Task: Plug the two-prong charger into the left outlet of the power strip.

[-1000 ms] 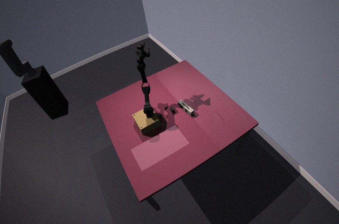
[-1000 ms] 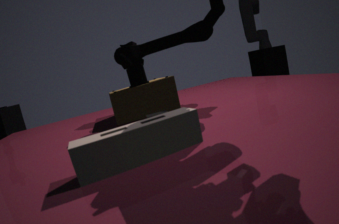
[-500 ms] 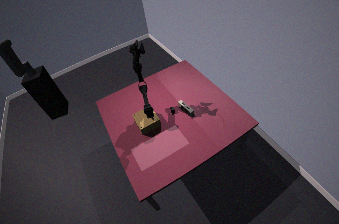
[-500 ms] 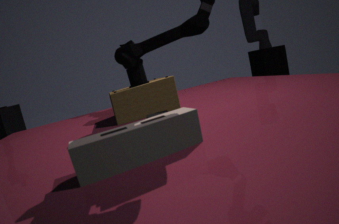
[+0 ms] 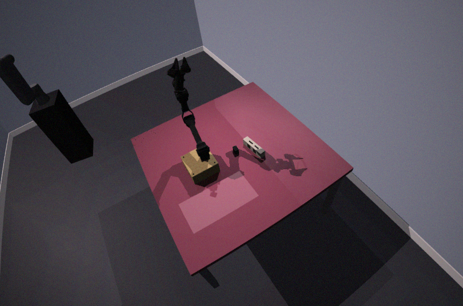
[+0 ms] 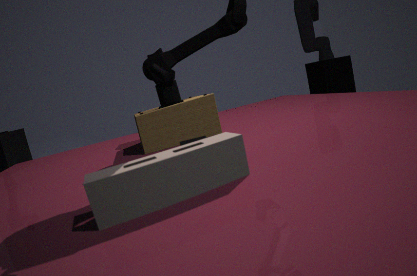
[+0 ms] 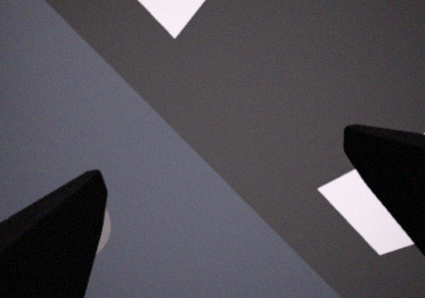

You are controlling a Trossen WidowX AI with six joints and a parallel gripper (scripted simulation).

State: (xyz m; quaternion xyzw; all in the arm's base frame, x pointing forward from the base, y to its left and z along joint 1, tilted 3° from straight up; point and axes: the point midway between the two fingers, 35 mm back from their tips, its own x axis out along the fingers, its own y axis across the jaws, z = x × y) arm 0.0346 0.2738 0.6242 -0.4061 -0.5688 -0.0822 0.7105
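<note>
My gripper tip is 75 cm above the charger, 21 cm to the left of it and 20 cm short of it.
</note>
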